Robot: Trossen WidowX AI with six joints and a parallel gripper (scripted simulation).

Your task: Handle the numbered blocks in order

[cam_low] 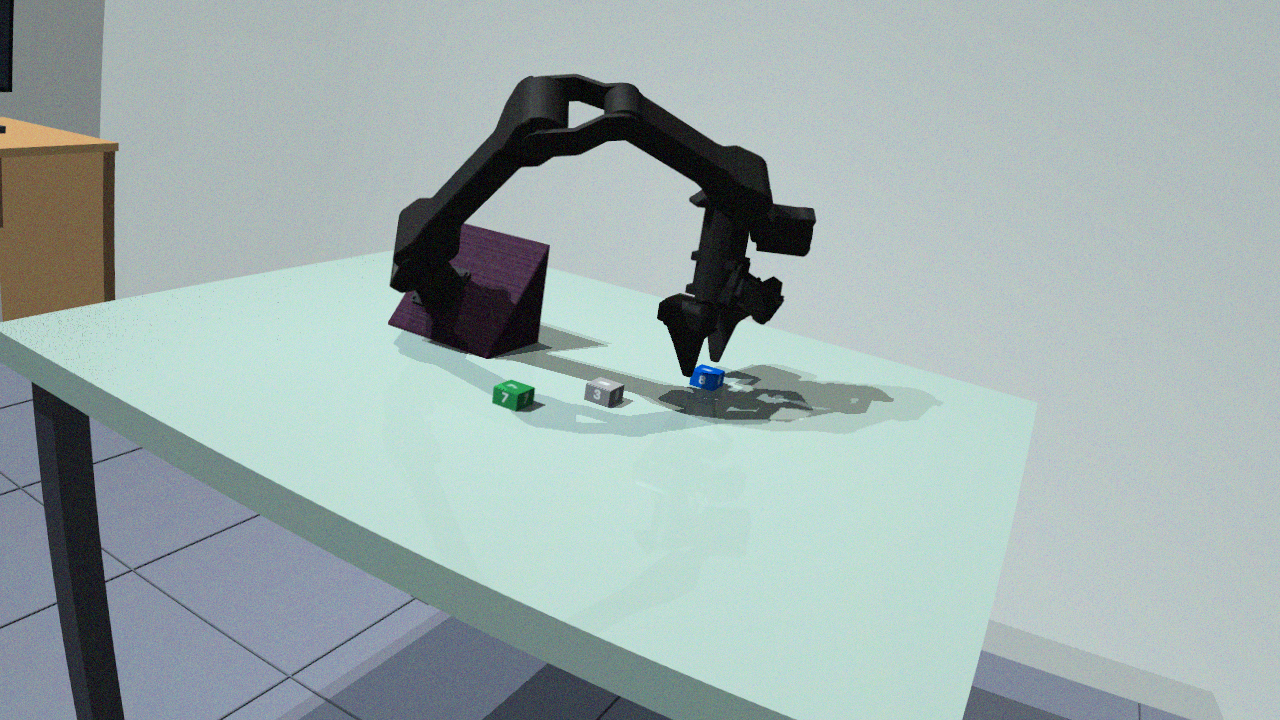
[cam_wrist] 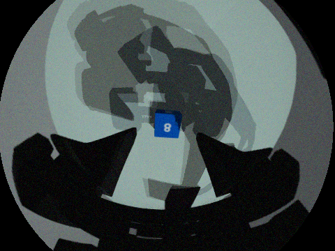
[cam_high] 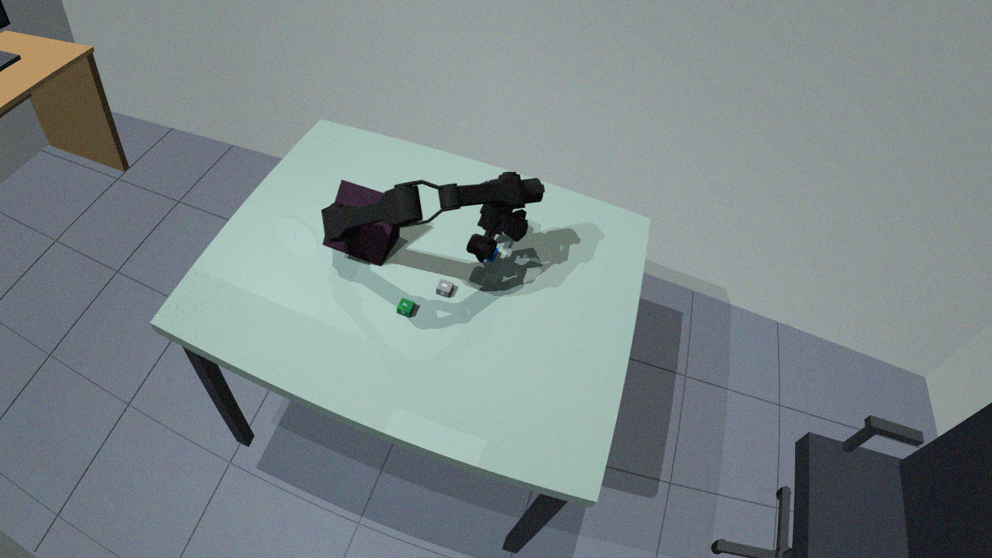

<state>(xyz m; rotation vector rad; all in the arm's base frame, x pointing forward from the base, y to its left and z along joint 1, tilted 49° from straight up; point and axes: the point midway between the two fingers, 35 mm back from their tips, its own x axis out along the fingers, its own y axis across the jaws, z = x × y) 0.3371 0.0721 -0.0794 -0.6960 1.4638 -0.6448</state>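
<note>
Right now the blue block is 10 mm below my gripper tip and 10 mm ahead of it. Also, from my gripper tip: grey block: 150 mm to the right, 50 mm behind, 10 mm below; then green block: 240 mm to the right, 110 mm behind, 10 mm below.
</note>
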